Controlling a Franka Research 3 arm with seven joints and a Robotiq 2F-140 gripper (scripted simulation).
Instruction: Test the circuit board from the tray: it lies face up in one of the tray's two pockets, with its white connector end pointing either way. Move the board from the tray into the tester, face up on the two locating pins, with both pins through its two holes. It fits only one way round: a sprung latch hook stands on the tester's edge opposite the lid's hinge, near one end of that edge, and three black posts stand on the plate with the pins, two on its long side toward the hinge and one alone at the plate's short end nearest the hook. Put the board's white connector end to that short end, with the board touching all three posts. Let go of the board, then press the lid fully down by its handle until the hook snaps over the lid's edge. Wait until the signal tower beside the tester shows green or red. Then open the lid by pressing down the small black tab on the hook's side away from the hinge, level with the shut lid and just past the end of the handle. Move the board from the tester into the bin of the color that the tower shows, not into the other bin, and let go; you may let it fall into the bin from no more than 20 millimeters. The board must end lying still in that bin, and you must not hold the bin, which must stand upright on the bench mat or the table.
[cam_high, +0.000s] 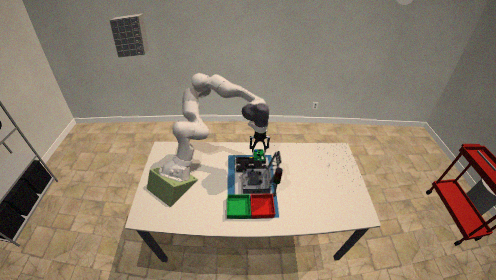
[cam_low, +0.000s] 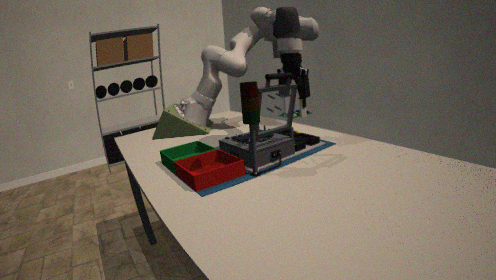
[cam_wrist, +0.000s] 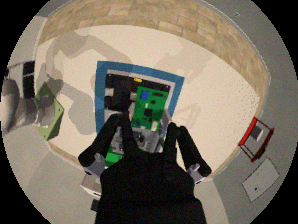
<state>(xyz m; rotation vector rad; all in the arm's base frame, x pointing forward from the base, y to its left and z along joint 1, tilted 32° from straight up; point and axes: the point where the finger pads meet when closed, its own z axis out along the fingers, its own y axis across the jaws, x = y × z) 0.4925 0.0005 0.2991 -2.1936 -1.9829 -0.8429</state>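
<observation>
Right now my hand is 20 mm above the green circuit board. Also, from my hand: plate 40 mm behind, 160 mm to the right, 70 mm below; red bin 10 mm behind, 370 mm to the right, 130 mm below; clear lid 80 mm ahead, 170 mm to the right, 40 mm above.
</observation>
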